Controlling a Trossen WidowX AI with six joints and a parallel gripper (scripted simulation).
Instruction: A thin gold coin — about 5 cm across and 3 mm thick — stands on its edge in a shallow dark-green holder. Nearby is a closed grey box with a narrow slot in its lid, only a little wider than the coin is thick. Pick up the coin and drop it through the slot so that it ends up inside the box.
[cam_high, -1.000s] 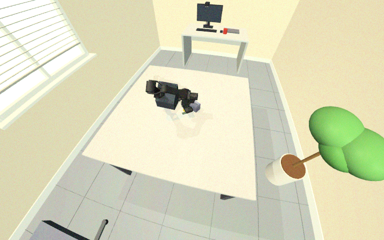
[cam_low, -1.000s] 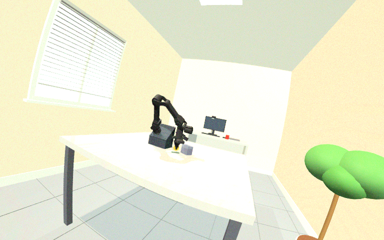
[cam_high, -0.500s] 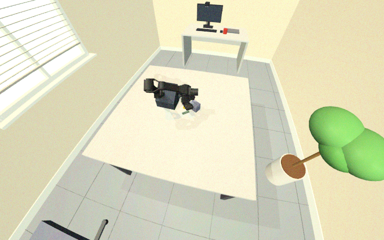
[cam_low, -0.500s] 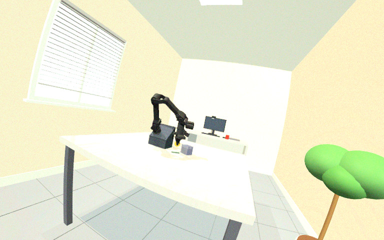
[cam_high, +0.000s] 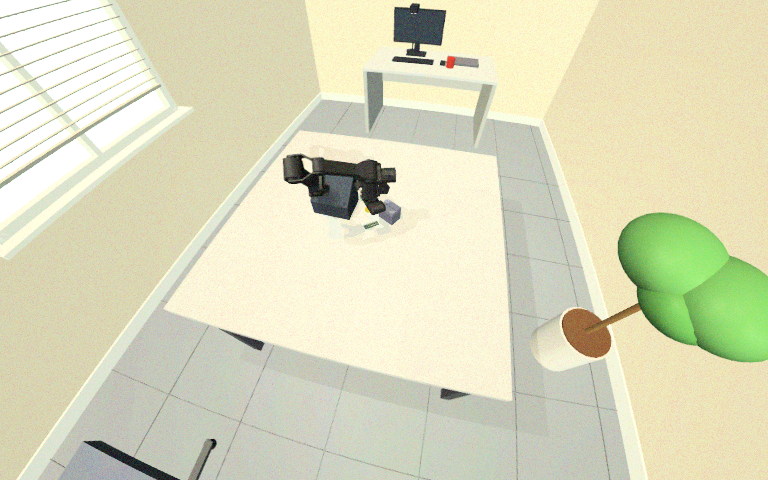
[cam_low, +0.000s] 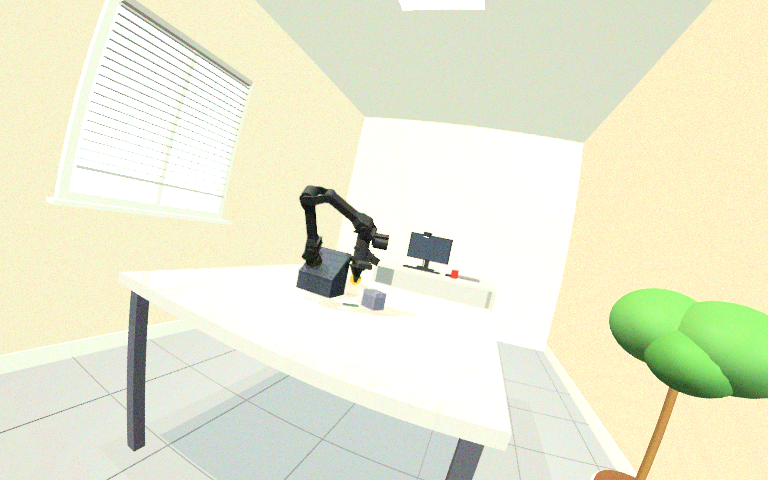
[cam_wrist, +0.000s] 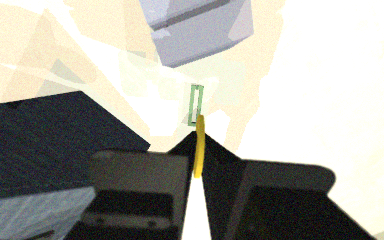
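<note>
Right now my gripper tip is 10 mm below the thin gold coin.
</note>
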